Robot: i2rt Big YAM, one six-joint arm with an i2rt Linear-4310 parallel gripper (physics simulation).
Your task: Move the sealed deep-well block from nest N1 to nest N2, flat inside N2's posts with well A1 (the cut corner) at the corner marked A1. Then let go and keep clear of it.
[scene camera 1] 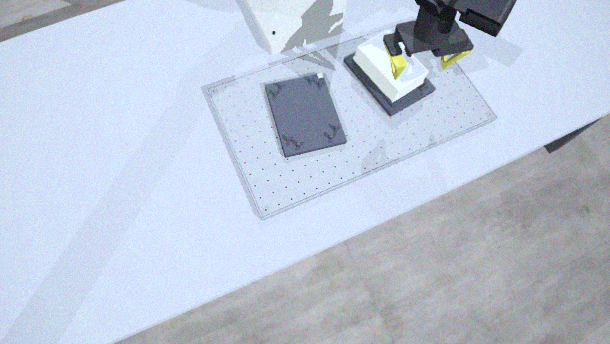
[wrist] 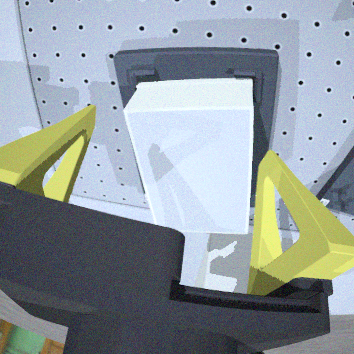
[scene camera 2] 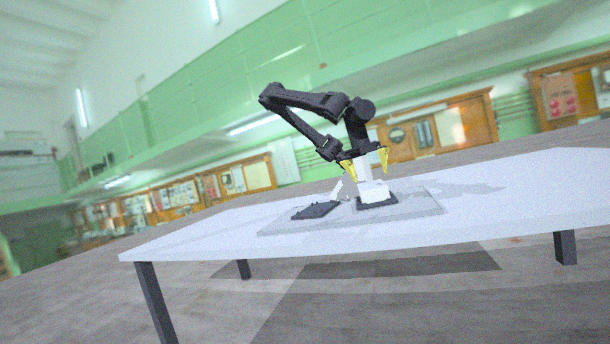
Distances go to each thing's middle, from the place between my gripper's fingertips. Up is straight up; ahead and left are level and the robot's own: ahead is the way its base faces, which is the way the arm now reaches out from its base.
Scene:
My hand is 70 mm past the white block [scene camera 1: 371, 56], 10 mm to the left of it and 50 mm above it.

